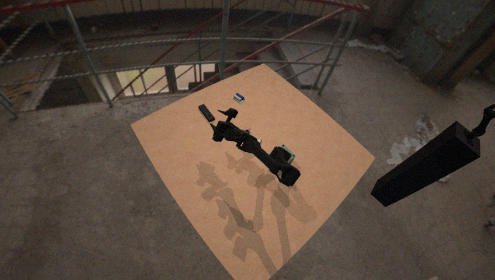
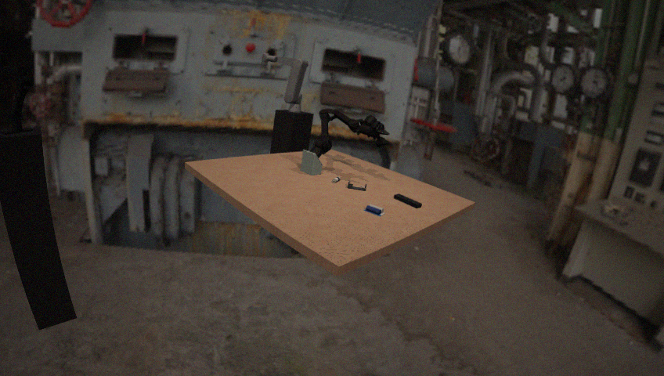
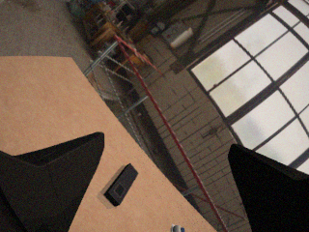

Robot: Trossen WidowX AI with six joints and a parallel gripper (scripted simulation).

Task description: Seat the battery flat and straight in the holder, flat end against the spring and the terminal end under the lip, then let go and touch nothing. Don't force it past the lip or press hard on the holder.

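Right now the battery is 27 cm below my gripper tip, 22 cm to the right of it and 17 cm behind it.
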